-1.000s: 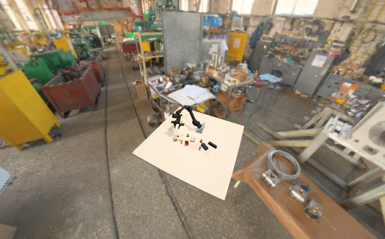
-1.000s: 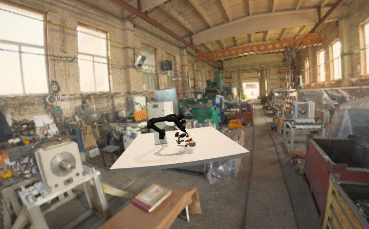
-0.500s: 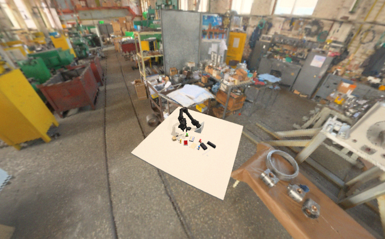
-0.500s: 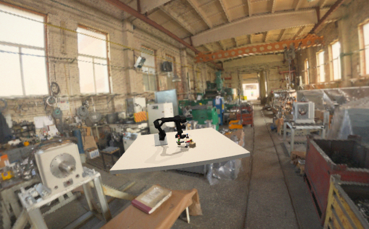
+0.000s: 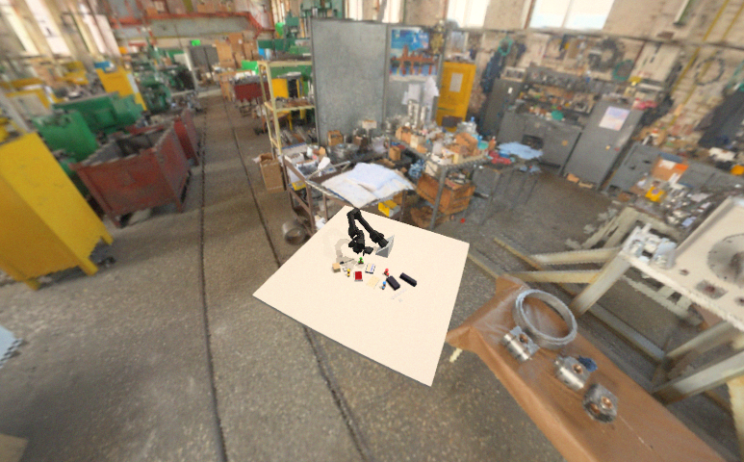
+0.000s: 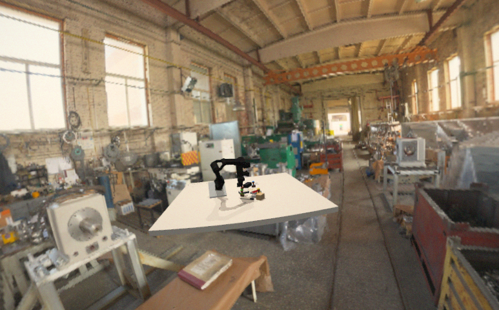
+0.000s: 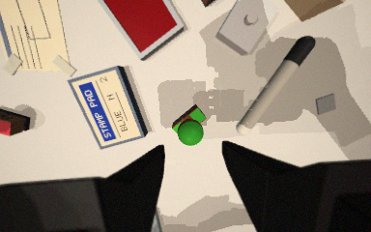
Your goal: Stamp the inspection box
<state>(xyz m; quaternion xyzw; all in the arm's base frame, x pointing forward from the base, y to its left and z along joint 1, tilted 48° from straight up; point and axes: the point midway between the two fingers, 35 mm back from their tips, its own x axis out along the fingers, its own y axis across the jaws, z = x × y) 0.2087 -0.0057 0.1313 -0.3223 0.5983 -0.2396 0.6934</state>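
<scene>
Now: the green-knobbed stamp 7 cm below my gripper tip. Round my gripper tip: blue stamp-pad tin: 10 cm to the left, 8 cm below, 1 cm ahead; marker pen: 11 cm to the right, 8 cm below, 5 cm ahead; grey block: 11 cm ahead, 8 cm below, 6 cm to the right.
</scene>
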